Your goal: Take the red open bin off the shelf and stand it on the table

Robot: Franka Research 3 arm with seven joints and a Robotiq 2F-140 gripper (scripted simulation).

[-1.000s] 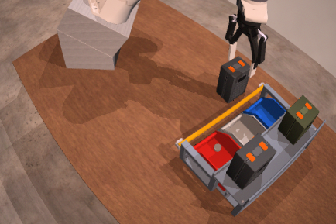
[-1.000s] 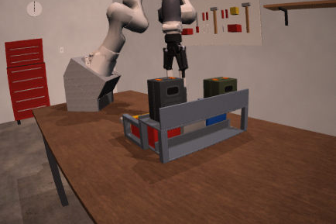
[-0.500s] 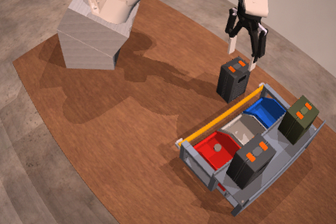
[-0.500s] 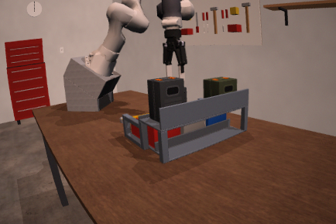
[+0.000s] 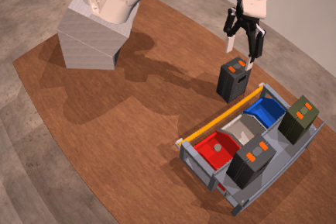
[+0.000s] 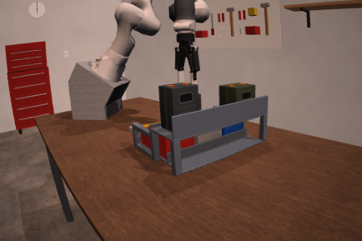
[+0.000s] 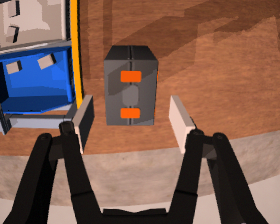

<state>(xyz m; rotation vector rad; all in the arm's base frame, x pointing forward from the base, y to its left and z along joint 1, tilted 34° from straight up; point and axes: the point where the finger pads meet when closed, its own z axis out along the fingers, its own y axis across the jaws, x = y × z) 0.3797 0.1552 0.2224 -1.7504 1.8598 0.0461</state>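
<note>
Now: the yellow bar 90 mm ahead of my hand, 110 mm to the right of it and 130 mm below it. From my hand the other things lie so: blue bin (190 mm ahead, 10 mm to the left, 140 mm below); olive case (290 mm ahead, 10 mm to the left, 40 mm below); white bin (190 mm ahead, 100 mm to the right, 140 mm below).
</note>
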